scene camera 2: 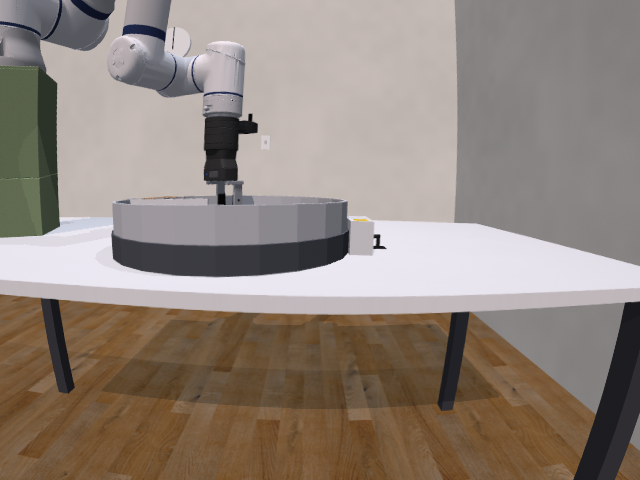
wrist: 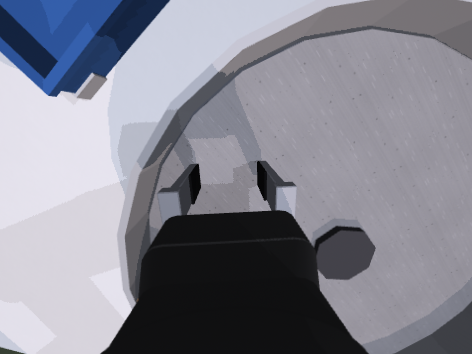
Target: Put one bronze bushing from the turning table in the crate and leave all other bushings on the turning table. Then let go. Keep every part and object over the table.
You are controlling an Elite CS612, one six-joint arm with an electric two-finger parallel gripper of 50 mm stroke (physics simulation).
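Frame: origin at the arm's base, x ahead, y left, z up, level; metres.
Seen in the pictures: gripper, fingertip midpoint: (wrist: 228, 174); arm's base at its link origin: (scene camera 2: 8, 74).
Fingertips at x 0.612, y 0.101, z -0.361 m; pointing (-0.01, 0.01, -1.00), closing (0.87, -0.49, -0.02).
Observation:
Offsets run from my fingertips to a thing's top centre. "*": to the spot under its first point.
The turning table (scene camera 2: 227, 223) (wrist: 325, 125) is a round grey pan with a raised rim and a dark base. My gripper (scene camera 2: 230, 198) (wrist: 228, 174) is open and empty, pointing down. Its fingertips reach down behind the near rim in the scene view; in the wrist view they are over the pan's floor near its left wall. No whole bushing shows. A thin orange-brown strip @(0.120 m back, 0.103 m right, 0.031 m up) (scene camera 2: 160, 197), perhaps bushings, shows at the pan's far left rim in the scene view. The blue crate @(* 0.051 m back, 0.142 m left, 0.014 m down) (wrist: 82, 57) shows in part at the upper left of the wrist view, outside the pan.
A dark many-sided hub @(0.056 m ahead, 0.137 m right, 0.001 m up) (wrist: 346, 253) stands on the pan's floor, right of my gripper in the wrist view. A pale box @(0.287 m ahead, 0.104 m right, 0.002 m down) (scene camera 2: 361, 237) with a yellow top mark and a small black bracket @(* 0.327 m ahead, 0.072 m right, 0.047 m down) (scene camera 2: 378, 241) adjoin the pan's right side. The white table's front edge (scene camera 2: 310, 303) runs before the pan.

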